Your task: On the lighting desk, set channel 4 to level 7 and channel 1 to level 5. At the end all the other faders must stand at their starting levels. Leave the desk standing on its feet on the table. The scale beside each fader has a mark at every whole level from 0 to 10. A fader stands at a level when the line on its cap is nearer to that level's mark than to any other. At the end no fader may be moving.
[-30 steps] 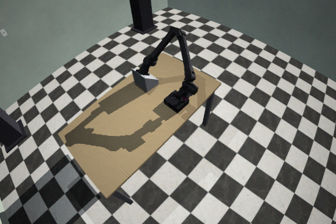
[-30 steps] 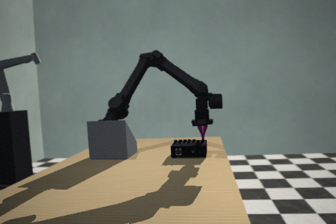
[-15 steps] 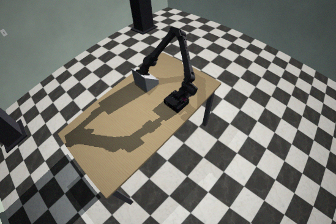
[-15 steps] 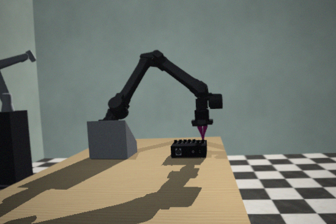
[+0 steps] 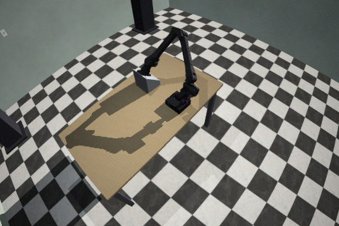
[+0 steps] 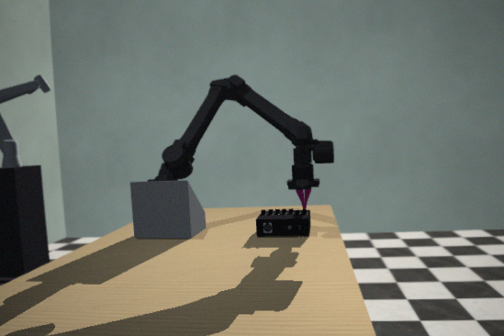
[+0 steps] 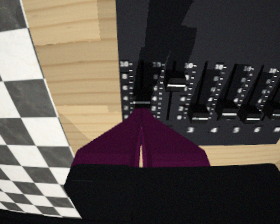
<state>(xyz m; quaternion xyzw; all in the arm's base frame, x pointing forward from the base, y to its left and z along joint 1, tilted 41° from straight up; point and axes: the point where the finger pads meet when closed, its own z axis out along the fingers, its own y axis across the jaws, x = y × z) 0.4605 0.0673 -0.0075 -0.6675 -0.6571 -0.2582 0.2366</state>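
The channel 1 fader cap is 1 cm to the right of my hand. Round my hand: channel 4 fader cap (7 cm behind); then channel 2 fader cap (3 cm to the right, 2 cm behind); then channel 3 fader cap (4 cm behind).
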